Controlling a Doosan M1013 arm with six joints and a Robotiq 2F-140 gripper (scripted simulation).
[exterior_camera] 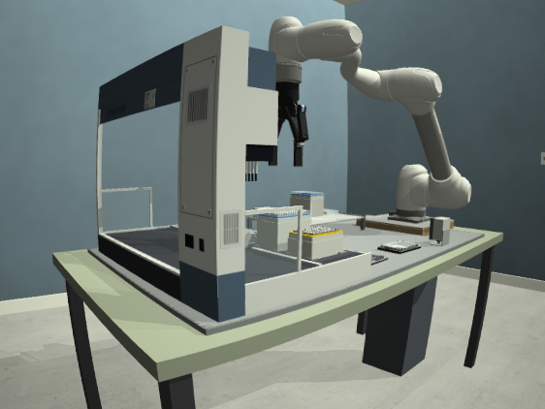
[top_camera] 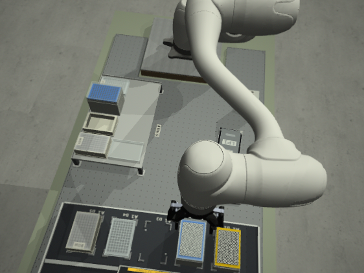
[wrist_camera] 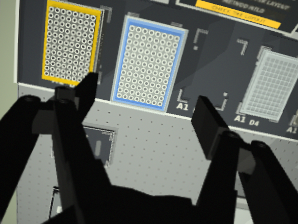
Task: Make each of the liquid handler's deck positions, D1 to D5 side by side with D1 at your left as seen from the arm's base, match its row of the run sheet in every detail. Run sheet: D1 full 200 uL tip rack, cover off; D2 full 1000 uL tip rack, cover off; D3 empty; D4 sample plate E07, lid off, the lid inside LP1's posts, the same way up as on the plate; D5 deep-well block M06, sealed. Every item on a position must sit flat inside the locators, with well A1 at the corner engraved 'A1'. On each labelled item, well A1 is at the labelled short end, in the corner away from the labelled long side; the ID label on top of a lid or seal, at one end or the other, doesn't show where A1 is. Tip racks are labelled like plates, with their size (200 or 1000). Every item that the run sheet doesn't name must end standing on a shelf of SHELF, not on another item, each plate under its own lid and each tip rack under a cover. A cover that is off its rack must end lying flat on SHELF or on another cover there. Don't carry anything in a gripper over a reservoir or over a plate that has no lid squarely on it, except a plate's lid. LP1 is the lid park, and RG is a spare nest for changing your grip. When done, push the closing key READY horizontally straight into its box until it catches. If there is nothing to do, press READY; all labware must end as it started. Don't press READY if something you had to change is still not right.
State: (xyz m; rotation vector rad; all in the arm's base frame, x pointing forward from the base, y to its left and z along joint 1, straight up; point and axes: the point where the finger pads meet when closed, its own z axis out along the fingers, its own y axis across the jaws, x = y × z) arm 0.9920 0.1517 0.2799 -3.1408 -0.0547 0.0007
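Right now my hand is 1 cm past the blue-rimmed tip rack, 1 cm to the left of it and 18 cm above it. Round my hand: yellow-rimmed tip rack: 1 cm behind, 12 cm to the left, 21 cm below; then liquid handler's tall frame: 36 cm ahead, 18 cm to the left, 3 cm below; then clear sample plate: 1 cm ahead, 25 cm to the right, 25 cm below.
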